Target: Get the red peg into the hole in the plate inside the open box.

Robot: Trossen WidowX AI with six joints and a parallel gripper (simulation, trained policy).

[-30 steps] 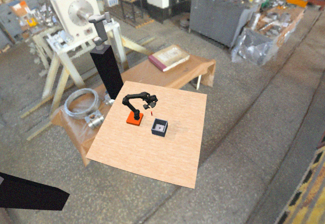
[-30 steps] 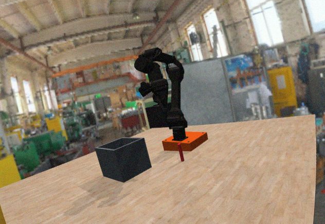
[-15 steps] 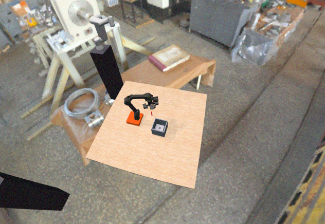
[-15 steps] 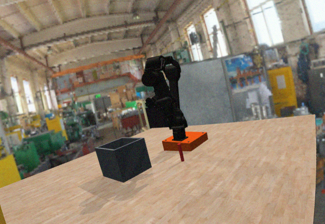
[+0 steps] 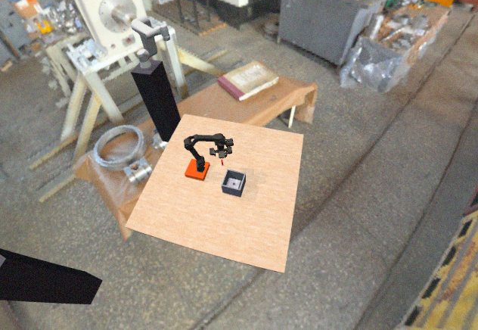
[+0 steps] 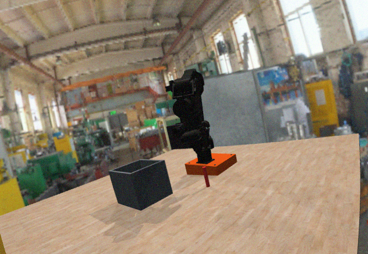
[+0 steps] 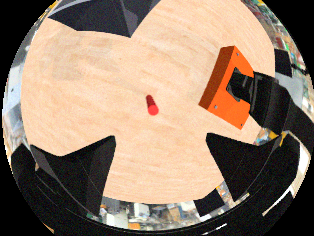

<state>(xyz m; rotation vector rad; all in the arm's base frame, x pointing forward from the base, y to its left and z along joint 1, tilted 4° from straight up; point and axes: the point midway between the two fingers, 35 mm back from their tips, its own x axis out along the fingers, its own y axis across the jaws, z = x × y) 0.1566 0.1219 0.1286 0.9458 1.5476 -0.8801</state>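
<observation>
Right now my gripper tip is 9 cm above the red peg, 1 cm to the left of it and 1 cm short of it. Round my gripper tip: grey plate: 19 cm to the right, 18 cm ahead, 9 cm below.
</observation>
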